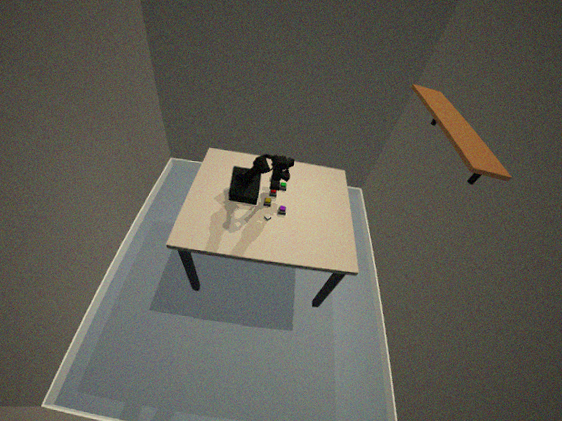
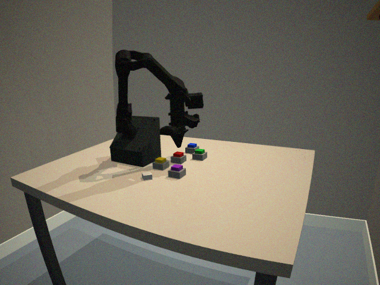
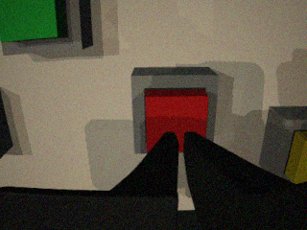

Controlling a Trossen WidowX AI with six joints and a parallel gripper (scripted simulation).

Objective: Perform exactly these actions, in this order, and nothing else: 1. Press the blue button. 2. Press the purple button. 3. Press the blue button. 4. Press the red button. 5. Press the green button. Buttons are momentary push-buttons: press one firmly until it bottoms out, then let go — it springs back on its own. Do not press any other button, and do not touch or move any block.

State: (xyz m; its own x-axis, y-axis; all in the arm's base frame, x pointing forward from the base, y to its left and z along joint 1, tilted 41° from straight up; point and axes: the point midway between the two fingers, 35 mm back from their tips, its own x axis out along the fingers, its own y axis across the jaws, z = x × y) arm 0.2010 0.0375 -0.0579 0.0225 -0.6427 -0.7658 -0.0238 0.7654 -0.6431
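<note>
The red button is 3 cm below my gripper tip. Also, from my gripper tip: blue button 14 cm to the left, 3 cm below, 2 cm behind; green button 7 cm to the left, 6 cm ahead, 3 cm below; yellow button 10 cm to the right, 3 cm below, 3 cm behind.
</note>
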